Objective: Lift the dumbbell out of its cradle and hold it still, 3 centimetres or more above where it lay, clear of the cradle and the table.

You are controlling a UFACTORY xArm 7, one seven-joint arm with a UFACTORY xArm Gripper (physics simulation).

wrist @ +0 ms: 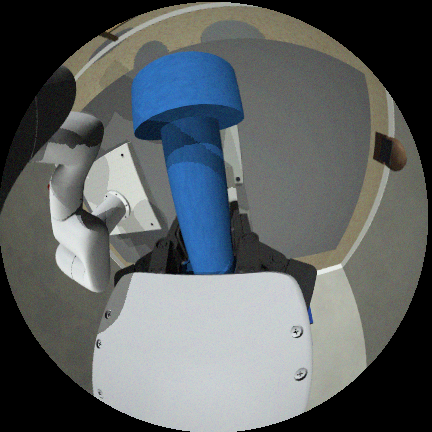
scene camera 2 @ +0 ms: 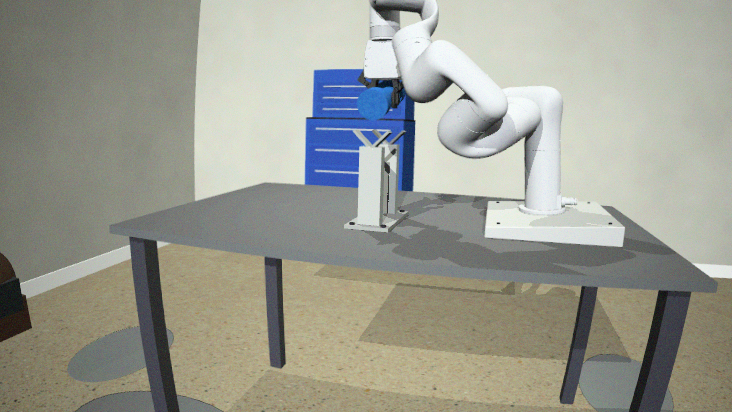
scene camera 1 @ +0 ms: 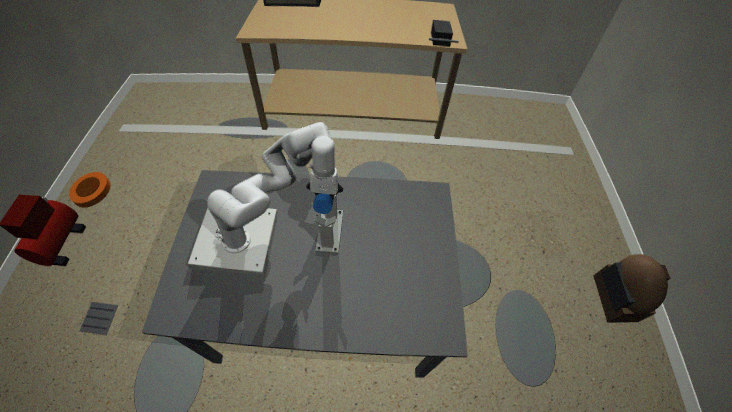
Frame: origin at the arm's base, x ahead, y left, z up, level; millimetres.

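Seen in the pictures: gripper, between the fingertips: (wrist: pixel 210 215); arm's base, origin of its link: (wrist: pixel 116 204) (scene camera 2: pixel 542 210) (scene camera 1: pixel 236 240).
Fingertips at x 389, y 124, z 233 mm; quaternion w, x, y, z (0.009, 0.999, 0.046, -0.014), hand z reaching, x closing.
Observation:
Pixels of each thing's middle, then the offset from my fingertips to it. Level surfaces: height alone.
- blue dumbbell, middle of its body: (wrist: pixel 202 210) (scene camera 2: pixel 382 97) (scene camera 1: pixel 325 191) 26 mm up, 1 mm back, 24 mm left
- pale cradle, middle of its body: (wrist: pixel 217 153) (scene camera 2: pixel 380 175) (scene camera 1: pixel 328 217) 161 mm down, 0 mm ahead, 26 mm left
- grey table, height of its surface: 270 mm down
The blue dumbbell (scene camera 1: pixel 323 203) (scene camera 2: pixel 374 103) (wrist: pixel 187 90) hangs above its cradle, with a visible gap between its near head and the V-shaped rests in scene camera 2. My gripper (scene camera 1: pixel 325 190) (scene camera 2: pixel 387 96) (wrist: pixel 210 215) is shut on the dumbbell's handle, with black fingers on both sides of it. One head and a long stretch of handle show in the wrist view; the other head is hidden behind the gripper. The exact tilt of the dumbbell is hard to judge. The pale cradle (scene camera 1: pixel 326 236) (scene camera 2: pixel 369 184) (wrist: pixel 235 160) stands upright on the table, below the dumbbell.
The grey table (scene camera 1: pixel 399 286) (scene camera 2: pixel 215 230) (wrist: pixel 310 150) carries the cradle and the white arm base plate (scene camera 1: pixel 204 250) (scene camera 2: pixel 553 233) (wrist: pixel 142 215). A blue tool cabinet (scene camera 2: pixel 332 168) stands behind the table. A wooden workbench (scene camera 1: pixel 353 23) stands at the back in scene camera 1.

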